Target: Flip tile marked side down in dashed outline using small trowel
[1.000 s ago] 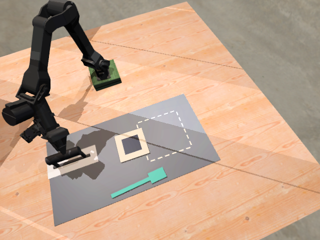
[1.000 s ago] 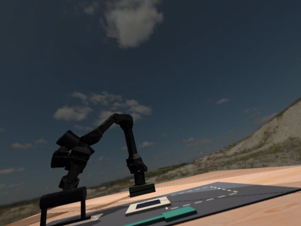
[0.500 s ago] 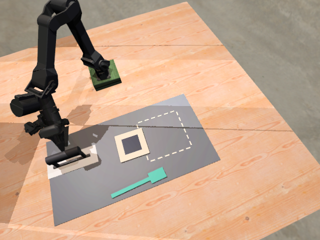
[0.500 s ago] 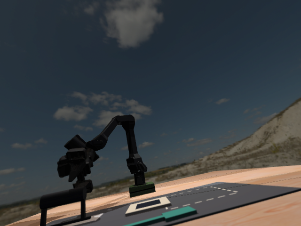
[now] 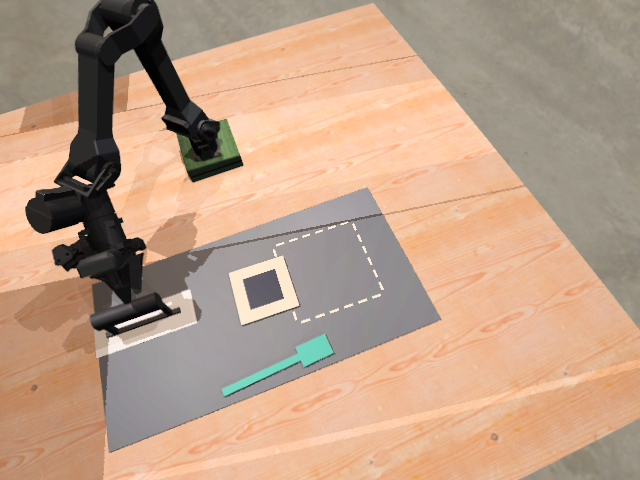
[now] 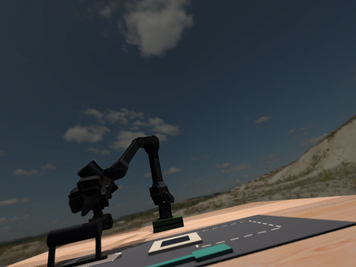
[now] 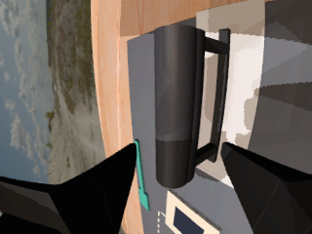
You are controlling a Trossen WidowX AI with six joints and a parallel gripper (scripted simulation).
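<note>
My gripper tip is 21 cm to the right of the grey mat, 10 cm above it and 4 cm short of it. Round my gripper tip: tile (23 cm to the left, 8 cm below, 2 cm ahead); flat teal tool (24 cm to the left, 18 cm ahead, 8 cm below).
</note>
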